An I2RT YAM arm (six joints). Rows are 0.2 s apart.
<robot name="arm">
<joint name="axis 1" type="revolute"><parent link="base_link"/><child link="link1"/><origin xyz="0 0 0.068" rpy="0 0 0"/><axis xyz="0 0 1"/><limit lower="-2.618" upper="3.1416"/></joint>
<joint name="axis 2" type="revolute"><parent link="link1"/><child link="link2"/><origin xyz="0.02 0.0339 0.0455" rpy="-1.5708 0 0"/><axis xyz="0 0 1"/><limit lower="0" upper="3.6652"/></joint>
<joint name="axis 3" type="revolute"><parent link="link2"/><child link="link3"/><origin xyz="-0.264 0 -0.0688" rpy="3.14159 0 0"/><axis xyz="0 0 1"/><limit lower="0" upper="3.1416"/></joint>
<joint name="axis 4" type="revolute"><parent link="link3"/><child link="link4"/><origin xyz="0.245 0.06 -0.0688" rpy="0 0 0"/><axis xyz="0 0 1"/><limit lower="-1.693" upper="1.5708"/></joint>
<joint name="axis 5" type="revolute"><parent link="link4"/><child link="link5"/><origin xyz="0.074 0.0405 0.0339" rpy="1.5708 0 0"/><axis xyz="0 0 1"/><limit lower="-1.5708" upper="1.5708"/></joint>
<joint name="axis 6" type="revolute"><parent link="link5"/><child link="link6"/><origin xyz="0.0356 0 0.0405" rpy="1.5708 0 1.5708"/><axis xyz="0 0 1"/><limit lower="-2.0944" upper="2.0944"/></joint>
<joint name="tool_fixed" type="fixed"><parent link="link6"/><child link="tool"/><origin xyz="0 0 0" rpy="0 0 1.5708"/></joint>
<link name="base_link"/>
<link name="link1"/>
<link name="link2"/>
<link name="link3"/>
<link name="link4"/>
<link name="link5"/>
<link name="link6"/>
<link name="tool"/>
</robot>
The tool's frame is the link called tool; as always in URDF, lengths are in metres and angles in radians.
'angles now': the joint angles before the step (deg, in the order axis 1, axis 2, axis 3, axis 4, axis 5, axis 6). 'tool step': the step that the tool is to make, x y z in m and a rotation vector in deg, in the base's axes. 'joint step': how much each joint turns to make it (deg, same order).
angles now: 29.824, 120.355, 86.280, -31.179, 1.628, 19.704
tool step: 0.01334, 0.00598, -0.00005, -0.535, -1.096, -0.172
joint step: -0.110, 2.841, 4.349, -0.809, 0.940, -0.372
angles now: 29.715, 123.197, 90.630, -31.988, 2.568, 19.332
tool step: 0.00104, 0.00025, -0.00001, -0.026, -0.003, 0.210
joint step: -0.045, 0.219, 0.349, -0.130, -0.088, -0.241
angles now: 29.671, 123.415, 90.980, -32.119, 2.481, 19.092
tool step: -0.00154, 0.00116, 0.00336, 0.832, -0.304, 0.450
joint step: 0.175, -0.612, -0.308, 0.373, -0.634, 0.001
